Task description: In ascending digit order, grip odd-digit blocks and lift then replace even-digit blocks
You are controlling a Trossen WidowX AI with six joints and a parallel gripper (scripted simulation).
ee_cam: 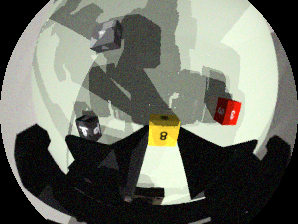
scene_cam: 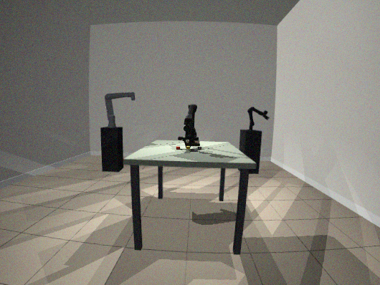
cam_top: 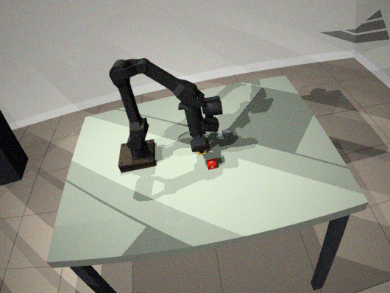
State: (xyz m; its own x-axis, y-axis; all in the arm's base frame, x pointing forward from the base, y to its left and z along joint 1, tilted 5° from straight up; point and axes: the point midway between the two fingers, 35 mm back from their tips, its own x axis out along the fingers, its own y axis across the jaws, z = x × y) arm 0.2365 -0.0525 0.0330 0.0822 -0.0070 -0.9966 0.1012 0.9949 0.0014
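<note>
My gripper tip is now 110 mm to the right of the black block. The rest, counted from my gripper tip: yellow block: right at my gripper tip; then red block: 20 mm ahead, 90 mm to the right.
</note>
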